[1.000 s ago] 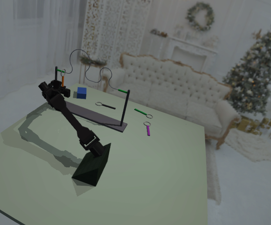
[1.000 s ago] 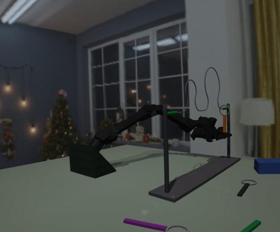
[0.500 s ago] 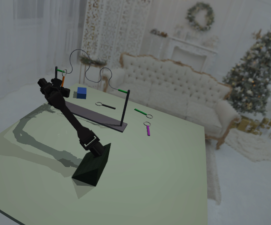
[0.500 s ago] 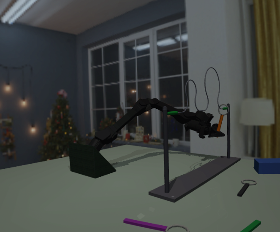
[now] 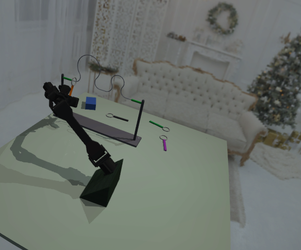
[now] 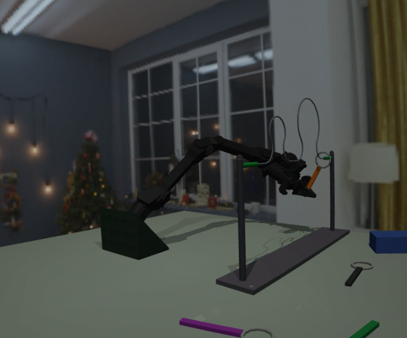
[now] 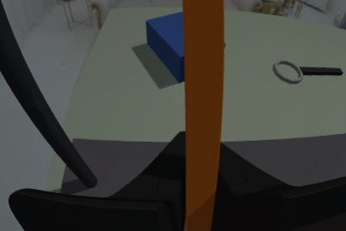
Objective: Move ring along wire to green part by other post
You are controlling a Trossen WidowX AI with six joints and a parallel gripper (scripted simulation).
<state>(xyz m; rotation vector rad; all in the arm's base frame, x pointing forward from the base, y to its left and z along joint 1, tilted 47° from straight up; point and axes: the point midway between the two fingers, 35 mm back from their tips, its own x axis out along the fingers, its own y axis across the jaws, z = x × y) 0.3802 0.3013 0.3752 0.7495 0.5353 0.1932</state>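
The wire rig lies 20 mm ahead of my gripper tip, 190 mm to the right of it and 90 mm above it.
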